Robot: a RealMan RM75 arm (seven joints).
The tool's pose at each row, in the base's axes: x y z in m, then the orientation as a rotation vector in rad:
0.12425, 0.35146, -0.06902, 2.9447, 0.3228, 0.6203
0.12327, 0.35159, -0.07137, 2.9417, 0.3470, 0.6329
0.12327, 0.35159, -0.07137, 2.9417, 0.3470, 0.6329
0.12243, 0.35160, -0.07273, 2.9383, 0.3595, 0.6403
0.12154, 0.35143, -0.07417, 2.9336, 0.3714, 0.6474
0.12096, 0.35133, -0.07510, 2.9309, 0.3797, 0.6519
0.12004, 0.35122, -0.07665, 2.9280, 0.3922, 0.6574
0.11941, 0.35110, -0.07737, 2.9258, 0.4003, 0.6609
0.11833, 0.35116, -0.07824, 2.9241, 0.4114, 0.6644
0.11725, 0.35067, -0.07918, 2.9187, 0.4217, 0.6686
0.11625, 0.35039, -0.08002, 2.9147, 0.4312, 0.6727
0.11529, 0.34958, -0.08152, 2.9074, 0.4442, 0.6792
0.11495, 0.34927, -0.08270, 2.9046, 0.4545, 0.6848
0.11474, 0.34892, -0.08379, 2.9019, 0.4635, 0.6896
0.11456, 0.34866, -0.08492, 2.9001, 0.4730, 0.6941
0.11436, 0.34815, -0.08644, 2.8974, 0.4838, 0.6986
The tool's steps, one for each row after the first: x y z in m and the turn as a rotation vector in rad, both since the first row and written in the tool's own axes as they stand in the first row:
-0.00175, -0.00067, 0.00173, 0.0045, 0.0096, -0.0148
-0.00175, -0.00067, 0.00173, 0.0045, 0.0096, -0.0148
-0.00302, -0.00105, 0.00262, 0.0053, 0.0153, -0.0228
-0.00441, -0.00127, 0.00358, 0.0047, 0.0208, -0.0308
-0.00531, -0.00142, 0.00419, 0.0048, 0.0243, -0.0363
-0.00676, -0.00172, 0.00523, 0.0060, 0.0286, -0.0443
-0.00762, -0.00183, 0.00564, 0.0064, 0.0315, -0.0496
-0.00891, -0.00223, 0.00598, 0.0082, 0.0344, -0.0565
-0.01035, -0.00209, 0.00643, 0.0064, 0.0380, -0.0640
-0.01163, -0.00214, 0.00680, 0.0058, 0.0414, -0.0706
-0.01326, -0.00176, 0.00783, 0.0033, 0.0467, -0.0800
-0.01409, -0.00170, 0.00878, 0.0043, 0.0511, -0.0866
-0.01477, -0.00157, 0.00971, 0.0050, 0.0549, -0.0924
-0.01543, -0.00153, 0.01068, 0.0066, 0.0584, -0.0983
-0.01631, -0.00130, 0.01202, 0.0078, 0.0621, -0.1052

